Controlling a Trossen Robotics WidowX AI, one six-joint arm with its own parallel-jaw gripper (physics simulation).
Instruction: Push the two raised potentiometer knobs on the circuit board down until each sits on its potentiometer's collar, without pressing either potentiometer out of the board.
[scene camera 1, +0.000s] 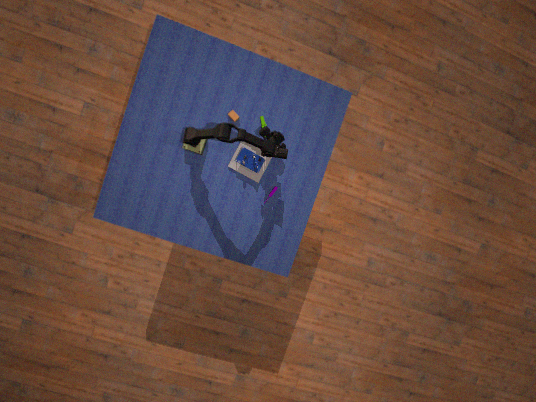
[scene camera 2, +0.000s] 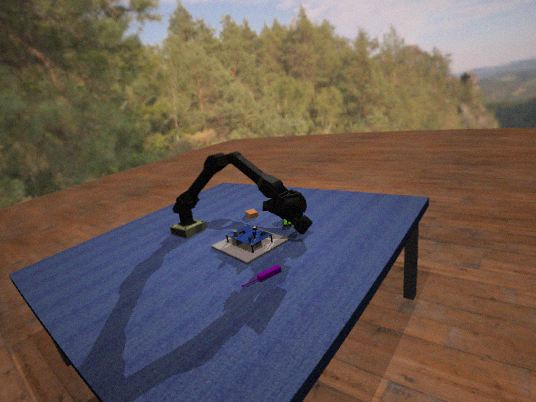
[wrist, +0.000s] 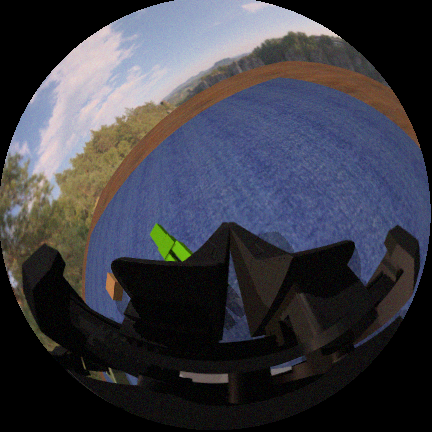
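Seen in the pictures: gripper, fingertip midpoint: (scene camera 1: 274, 131) (scene camera 2: 300, 217) (wrist: 227, 227); arm's base, origin of the base link: (scene camera 1: 193, 140) (scene camera 2: 187, 223).
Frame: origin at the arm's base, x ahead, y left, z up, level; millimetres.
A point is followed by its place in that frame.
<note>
The blue circuit board (scene camera 1: 248, 160) {y 64, x 347, z 6 mm} (scene camera 2: 246, 236) {y 58, x 366, z 6 mm} stands on thin dark legs above a light grey plate (scene camera 1: 256, 178) {y -6, x 444, z -25 mm} (scene camera 2: 245, 257) {y -8, x 438, z -25 mm}. Several small dark and grey parts stick up from the board; they are too small here to tell the two potentiometer knobs or how high they sit. My gripper (wrist: 227, 227) {y 308, x 398, z -7 mm} is shut and empty, its fingertips meeting in the wrist view. The hand is above the table beyond the board's back right side, and the arm covers part of the plate's back corner in scene camera 1. In the wrist view the board is hidden; pale slivers show below the fingers.
A bright green object (scene camera 1: 263, 121) {y 328, x 306, z -23 mm} (scene camera 2: 287, 222) {y 270, x 363, z -22 mm} (wrist: 162, 241) {y 323, x 307, z -22 mm} is close to the hand. An orange block (scene camera 1: 233, 115) {y 260, x 130, z -14 mm} (scene camera 2: 251, 213) {y 246, x 151, z -14 mm} (wrist: 114, 286) {y 260, x 161, z -16 mm} lies behind the board. A purple screwdriver (scene camera 1: 272, 192) {y -33, x 578, z -16 mm} (scene camera 2: 269, 273) {y -32, x 588, z -19 mm} lies in front. The arm's olive base (scene camera 2: 188, 229) {y -32, x 74, z 0 mm} is at the left.
</note>
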